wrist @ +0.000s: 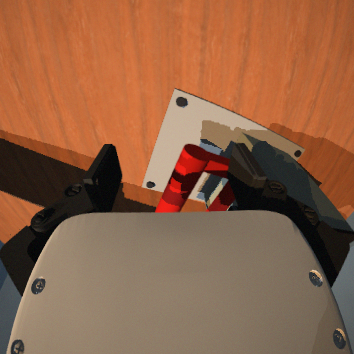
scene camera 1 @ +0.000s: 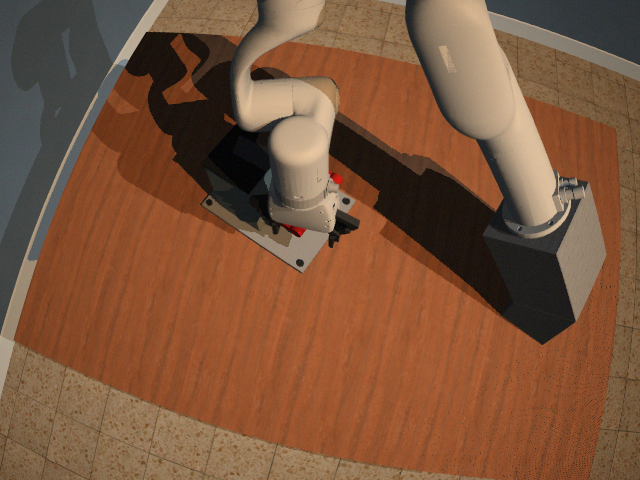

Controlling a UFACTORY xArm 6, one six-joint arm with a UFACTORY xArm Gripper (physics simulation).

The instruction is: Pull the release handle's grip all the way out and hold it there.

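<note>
The release handle's red grip (scene camera 1: 296,230) (wrist: 181,182) is a round bar with red side arms that run toward the dark box housing (scene camera 1: 235,164) (wrist: 296,175). The housing stands on a light grey base plate (scene camera 1: 302,253) (wrist: 166,137) with dark bolts. My gripper (scene camera 1: 303,234) (wrist: 174,158) is open, with nothing clamped. In the wrist view, the grip bar shows between the two spread fingers, nearer the right finger, which overlaps the view of a side arm and the housing. The gripper body hides the bar's near end and much of the handle in both views.
The wooden table (scene camera 1: 289,351) (wrist: 100,65) extends around the base plate. The arm's dark pedestal (scene camera 1: 532,289) stands at the right in the scene view. The arm's shadow falls over the housing and the table behind it.
</note>
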